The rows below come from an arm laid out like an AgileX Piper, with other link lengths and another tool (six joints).
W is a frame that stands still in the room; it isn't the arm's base.
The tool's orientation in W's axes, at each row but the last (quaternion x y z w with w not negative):
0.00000, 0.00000, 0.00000, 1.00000
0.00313, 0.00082, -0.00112, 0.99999
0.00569, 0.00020, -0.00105, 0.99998
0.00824, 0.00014, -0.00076, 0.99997
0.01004, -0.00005, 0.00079, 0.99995
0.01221, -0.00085, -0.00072, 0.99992
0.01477, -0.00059, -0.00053, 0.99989
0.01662, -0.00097, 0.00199, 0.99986
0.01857, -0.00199, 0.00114, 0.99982
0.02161, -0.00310, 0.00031, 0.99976
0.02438, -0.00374, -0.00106, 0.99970
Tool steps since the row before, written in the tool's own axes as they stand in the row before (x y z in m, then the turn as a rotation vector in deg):
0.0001, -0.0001, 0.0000, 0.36, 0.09, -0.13
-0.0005, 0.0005, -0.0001, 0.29, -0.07, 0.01
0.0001, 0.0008, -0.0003, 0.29, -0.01, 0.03
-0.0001, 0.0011, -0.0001, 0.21, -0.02, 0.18
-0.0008, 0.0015, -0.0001, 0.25, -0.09, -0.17
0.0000, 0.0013, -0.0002, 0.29, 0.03, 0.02
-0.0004, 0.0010, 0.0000, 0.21, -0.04, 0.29
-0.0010, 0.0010, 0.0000, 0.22, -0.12, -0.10
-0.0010, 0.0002, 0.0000, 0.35, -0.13, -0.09
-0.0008, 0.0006, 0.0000, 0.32, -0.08, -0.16
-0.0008, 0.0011, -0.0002, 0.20, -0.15, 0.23
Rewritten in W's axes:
0.0001, -0.0001, 0.0000, 0.36, 0.09, -0.13
-0.0005, 0.0005, -0.0001, 0.29, -0.07, 0.01
0.0001, 0.0008, -0.0003, 0.29, -0.01, 0.03
-0.0001, 0.0011, -0.0001, 0.21, -0.02, 0.18
-0.0008, 0.0015, -0.0001, 0.25, -0.09, -0.17
0.0000, 0.0013, -0.0002, 0.29, 0.03, 0.02
-0.0004, 0.0010, 0.0000, 0.21, -0.05, 0.29
-0.0010, 0.0010, 0.0000, 0.22, -0.12, -0.10
-0.0010, 0.0002, 0.0000, 0.35, -0.13, -0.09
-0.0008, 0.0006, 0.0000, 0.32, -0.07, -0.16
-0.0008, 0.0011, -0.0002, 0.20, -0.16, 0.22

